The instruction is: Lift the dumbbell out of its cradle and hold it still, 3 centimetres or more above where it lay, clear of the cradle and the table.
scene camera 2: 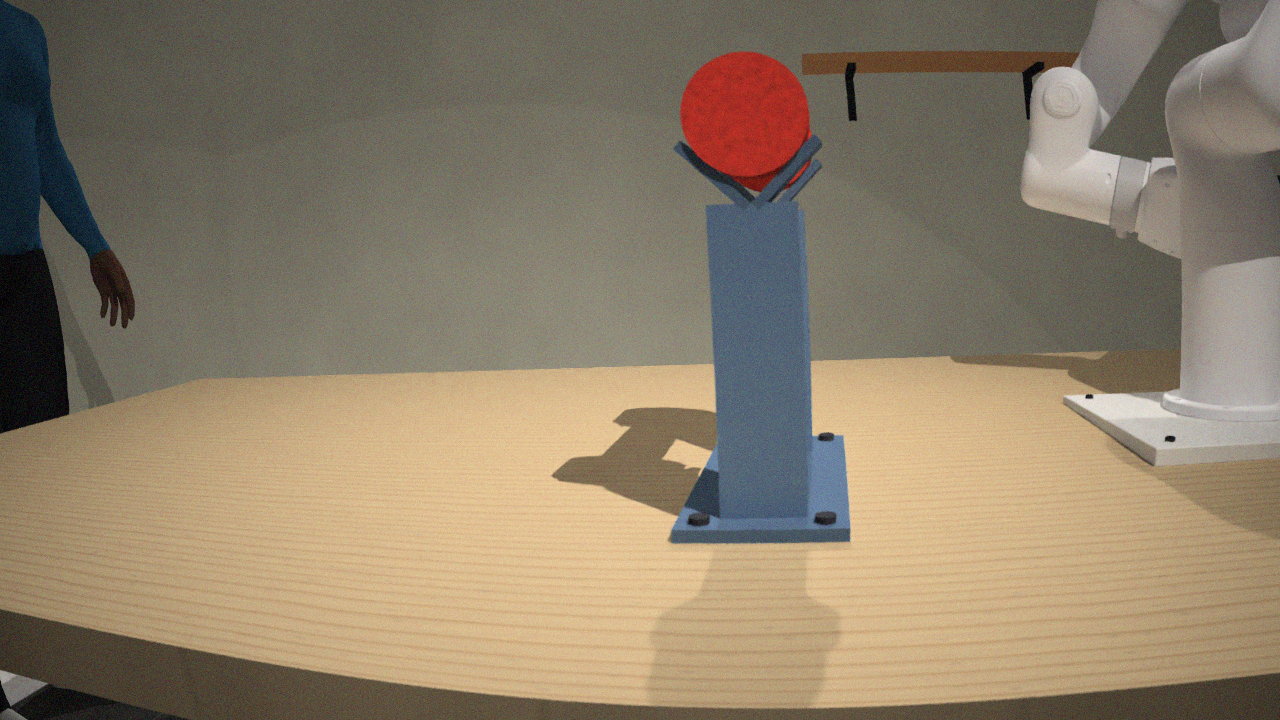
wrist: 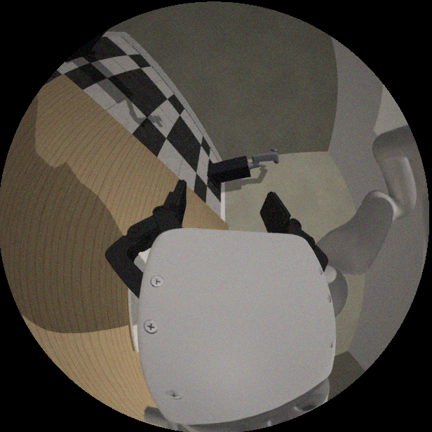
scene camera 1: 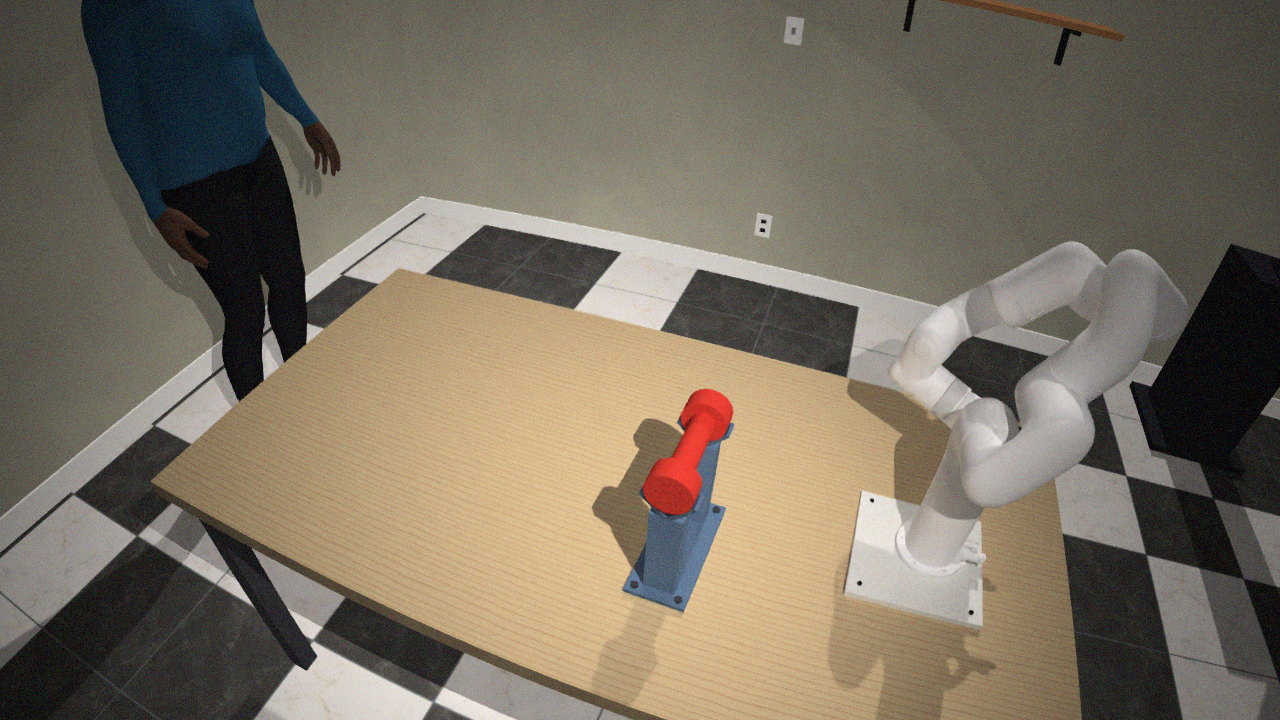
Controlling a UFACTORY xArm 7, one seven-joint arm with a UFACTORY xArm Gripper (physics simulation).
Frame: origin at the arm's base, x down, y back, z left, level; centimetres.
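Seen in the pictures: arm's base at its link origin: (scene camera 2: 1229, 408) (scene camera 1: 928, 549).
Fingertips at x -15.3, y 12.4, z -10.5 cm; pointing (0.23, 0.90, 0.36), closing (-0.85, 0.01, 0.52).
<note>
Pixels of each thing's middle, then the offset from my fingertips to it. Level surfaces: height alone.
- red dumbbell at the middle of its body: (scene camera 2: 757, 132) (scene camera 1: 690, 448) dx -7.2, dy -53.5, dz +25.0 cm
- blue cradle at the middle of its body: (scene camera 2: 768, 321) (scene camera 1: 683, 506) dx +5.2, dy -53.5, dz +25.0 cm
- wooden table at its surface level: dx +16.3 cm
A red dumbbell (scene camera 1: 689, 450) (scene camera 2: 744, 113) lies level in the V-shaped holders on top of a blue cradle (scene camera 1: 669, 555) (scene camera 2: 760, 358). The cradle stands on the wooden table (scene camera 1: 429, 429) (scene camera 2: 358, 501) (wrist: 100, 130). In the scene camera 1 view the dumbbell's handle runs between its two round heads; in the scene camera 2 view one head faces the camera and hides the handle. My gripper (wrist: 227, 196) is open and empty in the wrist view, with its black fingers wide apart. In both scene views the arm's own links hide its fingers. The dumbbell does not show in the wrist view.
The arm's white base plate (scene camera 1: 872, 550) (scene camera 2: 1127, 429) is on the table, right of the cradle. A person in a blue top (scene camera 1: 192, 98) (scene camera 2: 26, 179) stands beyond the table at the left. A black cabinet (scene camera 1: 1217, 358) stands on the floor at the right. A wooden shelf (scene camera 1: 1047, 16) (scene camera 2: 939, 61) is on the wall.
</note>
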